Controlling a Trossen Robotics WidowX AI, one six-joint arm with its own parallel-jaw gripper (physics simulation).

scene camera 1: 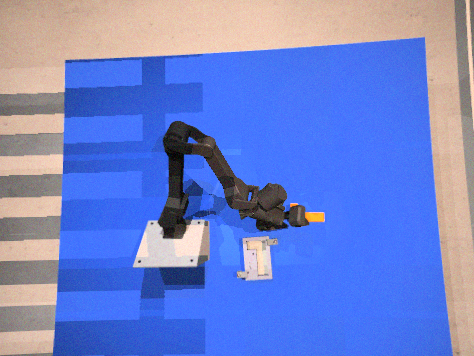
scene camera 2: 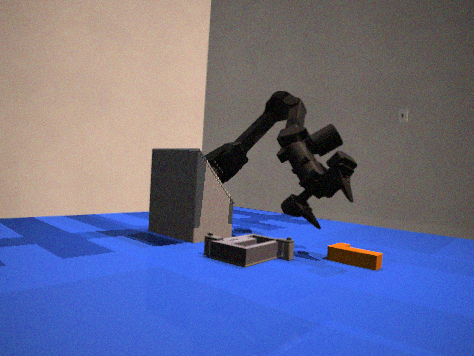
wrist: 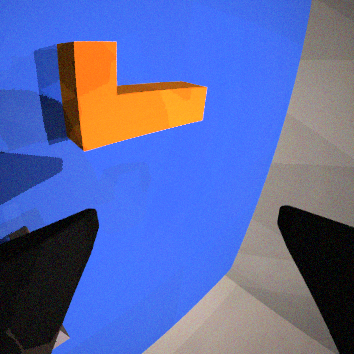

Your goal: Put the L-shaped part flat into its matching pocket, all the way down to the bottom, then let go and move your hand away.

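Pixels of known places: gripper, between the fingertips: (scene camera 2: 335,215) (wrist: 189,217); arm's base, origin of its link: (scene camera 1: 174,231) (scene camera 2: 202,186).
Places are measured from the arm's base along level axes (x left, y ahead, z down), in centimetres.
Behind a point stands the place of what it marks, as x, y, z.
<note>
The orange L-shaped part (scene camera 1: 316,217) {5.2, 45.9, 10.0} (scene camera 2: 352,256) {3.9, 43.3, 11.2} (wrist: 100,110) {6.0, 38.7, 10.0} lies flat on the blue surface. In scene camera 1 the arm's hand covers its middle. In the wrist view it is at the upper left, beyond the fingertips. The grey block (scene camera 1: 251,265) {-11.1, 24.2, 9.4} (scene camera 2: 229,253) {-15.6, 27.3, 11.1} with the L-shaped pocket (scene camera 1: 261,260) {-9.7, 27.5, 12.6} stands between the robot's base and the part, nearer the front. The pocket is empty. My gripper (scene camera 2: 335,214) {2.6, 39.3, 3.2} (wrist: 189,217) {2.6, 39.3, 3.2} is wide open and empty. It hangs tilted above the surface, higher than the part and clear of it.
The robot's base stand (scene camera 1: 170,247) {-4.8, 0.1, -4.8} (scene camera 2: 175,195) {-10.2, 1.8, 2.2} is left of the pocket block. The block has small lugs (scene camera 1: 242,274) {-14.0, 21.3, 8.9} (scene camera 2: 287,249) {-4.1, 32.6, 10.7} at its corners. The blue mat (scene camera 1: 360,125) {37.4, 61.4, 13.0} (scene camera 2: 200,310) {-35.2, 41.9, 13.0} (wrist: 200,190) {-8.5, 54.8, 13.0} ends at a pale floor on the right in the wrist view.
</note>
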